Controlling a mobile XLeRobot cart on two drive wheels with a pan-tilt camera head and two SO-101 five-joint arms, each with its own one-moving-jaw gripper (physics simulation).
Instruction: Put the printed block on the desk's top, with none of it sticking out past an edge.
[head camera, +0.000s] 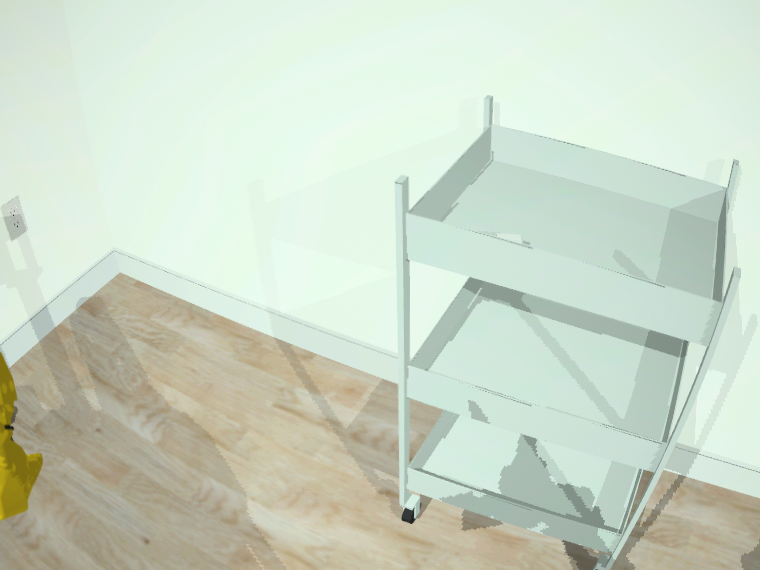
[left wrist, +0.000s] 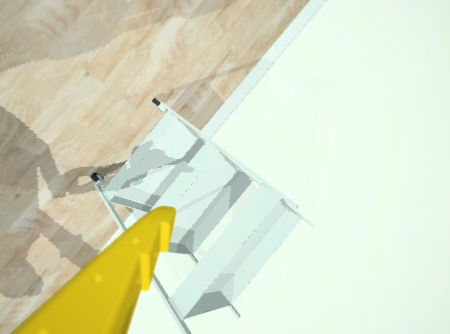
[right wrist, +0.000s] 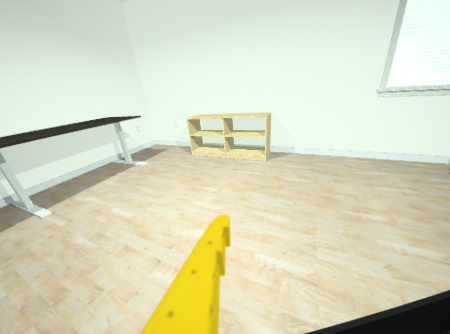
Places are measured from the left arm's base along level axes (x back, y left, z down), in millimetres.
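Pixels of known places: left hand at its tool point: (head camera: 34, 453) (left wrist: 172, 223); right hand at its tool point: (right wrist: 229, 226).
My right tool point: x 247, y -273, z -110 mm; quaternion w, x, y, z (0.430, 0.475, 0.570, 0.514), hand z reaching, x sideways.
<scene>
Behind a point stands the place of what it marks.
No printed block shows in any view. The desk (right wrist: 68, 128) @(x 2229, y -1704, z 55 mm), with a dark top and white legs, stands at the left of the right wrist view, far across the floor. My left gripper (left wrist: 158, 231) shows only one notched yellow jaw, so it is fully open and empty; it points toward a pale three-tier cart (left wrist: 202, 203) @(x -870, y -520, z 377 mm). Part of the left arm (head camera: 9, 444) @(x -214, y 15, z -208 mm) shows at the left edge of the head view. My right gripper (right wrist: 220, 235) also shows only one yellow jaw, fully open and empty, above bare floor.
The pale cart (head camera: 563, 321) @(x -933, y -519, z 377 mm) with three empty trays stands on castors against the wall at the right of the head view. A wall outlet (head camera: 14, 217) @(x -1498, y 812, z 372 mm) is at the left. A low wooden shelf unit (right wrist: 229, 135) @(x 2577, y 103, z 430 mm) stands against the far wall, under a window (right wrist: 419, 47) @(x 1834, y 1976, z -436 mm).
</scene>
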